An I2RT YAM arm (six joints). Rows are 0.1 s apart.
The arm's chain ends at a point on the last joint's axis. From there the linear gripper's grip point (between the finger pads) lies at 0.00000 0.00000 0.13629 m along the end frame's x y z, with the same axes.
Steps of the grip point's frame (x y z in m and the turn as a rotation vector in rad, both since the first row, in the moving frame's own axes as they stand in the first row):
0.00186 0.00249 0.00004 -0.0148 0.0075 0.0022
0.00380 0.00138 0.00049 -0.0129 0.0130 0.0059
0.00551 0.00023 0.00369 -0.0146 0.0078 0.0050
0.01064 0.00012 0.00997 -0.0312 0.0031 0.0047
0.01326 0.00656 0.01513 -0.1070 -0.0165 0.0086
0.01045 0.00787 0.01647 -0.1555 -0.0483 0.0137
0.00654 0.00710 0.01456 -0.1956 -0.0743 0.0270
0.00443 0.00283 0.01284 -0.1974 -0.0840 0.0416
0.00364 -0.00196 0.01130 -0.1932 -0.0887 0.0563
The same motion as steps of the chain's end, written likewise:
0.00084 0.00047 0.00006 -0.0148 0.0075 0.0022
0.00203 -0.00038 0.00051 -0.0129 0.0130 0.0059
0.00445 -0.00176 0.00371 -0.0146 0.0078 0.0050
0.01023 -0.00413 0.01004 -0.0312 0.0031 0.0047
0.01557 -0.00798 0.01593 -0.1070 -0.0165 0.0086
0.01715 -0.01318 0.01827 -0.1555 -0.0483 0.0137
0.01695 -0.01922 0.01753 -0.1956 -0.0743 0.0270
0.01634 -0.02362 0.01596 -0.1974 -0.0840 0.0416
0.01637 -0.02774 0.01437 -0.1932 -0.0887 0.0563

